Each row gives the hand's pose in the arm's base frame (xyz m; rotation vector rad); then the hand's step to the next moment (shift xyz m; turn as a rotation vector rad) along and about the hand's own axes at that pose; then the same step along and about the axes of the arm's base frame.
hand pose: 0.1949 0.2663 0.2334 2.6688 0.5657 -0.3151
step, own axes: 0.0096 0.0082 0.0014 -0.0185 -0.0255 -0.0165
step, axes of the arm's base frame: 0.0119 -0.0042 -0.0014 -0.0252 0.0221 0.0119
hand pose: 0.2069 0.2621 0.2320 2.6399 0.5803 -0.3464
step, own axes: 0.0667 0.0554 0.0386 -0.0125 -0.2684 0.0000
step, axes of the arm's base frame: 0.0778 -0.0401 -0.0367 -0.1308 0.2179 -0.0873
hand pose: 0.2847 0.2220 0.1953 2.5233 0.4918 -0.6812
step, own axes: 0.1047 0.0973 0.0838 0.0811 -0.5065 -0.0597
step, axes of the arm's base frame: 0.0975 -0.1021 -0.0867 -0.1397 0.4649 -0.1762
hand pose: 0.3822 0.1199 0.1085 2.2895 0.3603 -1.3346
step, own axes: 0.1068 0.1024 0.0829 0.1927 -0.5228 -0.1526
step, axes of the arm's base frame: 0.0362 -0.1311 -0.1013 -0.0222 0.5258 -0.2382
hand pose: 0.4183 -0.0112 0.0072 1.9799 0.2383 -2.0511
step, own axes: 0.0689 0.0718 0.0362 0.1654 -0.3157 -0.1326
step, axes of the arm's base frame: -0.0135 -0.0851 -0.0616 0.0240 0.3258 -0.1946
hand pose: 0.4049 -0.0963 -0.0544 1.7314 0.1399 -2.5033
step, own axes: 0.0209 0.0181 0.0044 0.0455 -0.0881 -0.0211
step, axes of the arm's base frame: -0.0091 -0.0190 -0.0184 -0.0078 0.0889 -0.0481
